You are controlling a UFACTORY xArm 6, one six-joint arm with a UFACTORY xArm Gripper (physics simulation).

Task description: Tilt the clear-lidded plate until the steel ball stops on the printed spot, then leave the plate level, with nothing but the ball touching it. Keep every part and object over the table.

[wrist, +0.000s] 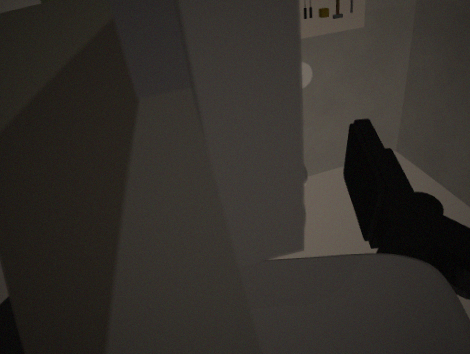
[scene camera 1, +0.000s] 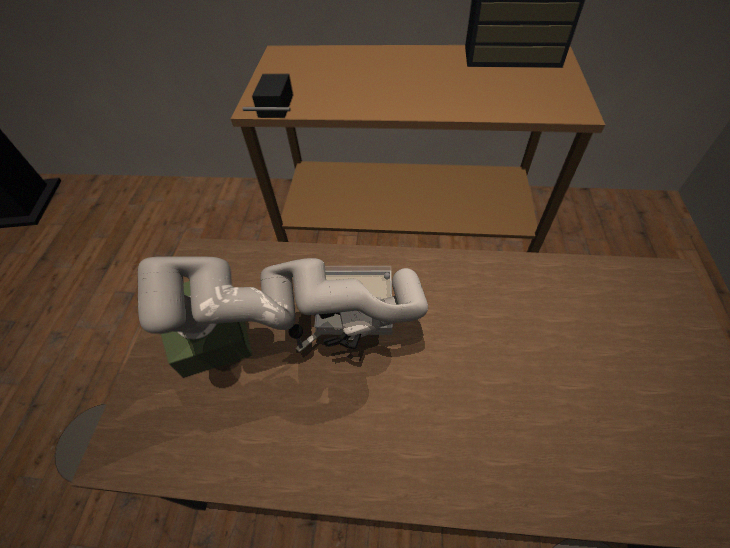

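The clear-lidded plate [scene camera 1: 377,286] is a pale, shallow box under the arm near the table's far left; the arm hides much of it, and its tilt is hard to tell. A small grey ball [scene camera 1: 386,275], seemingly the steel ball, shows at its far right corner. The printed spot cannot be made out. My gripper [scene camera 1: 346,343] is open and empty, low at the plate's near side; contact with the plate cannot be told. In the wrist view one black finger [wrist: 369,185] shows at the right, and a large grey surface [wrist: 240,125] hides the other.
A black knob [scene camera 1: 295,330] and a small pale piece [scene camera 1: 306,343] are left of the plate. The arm's green base block [scene camera 1: 206,352] stands at the table's left. Behind the table [scene camera 1: 501,383], a workbench [scene camera 1: 406,88] holds a black block [scene camera 1: 272,91] and a drawer unit [scene camera 1: 524,34].
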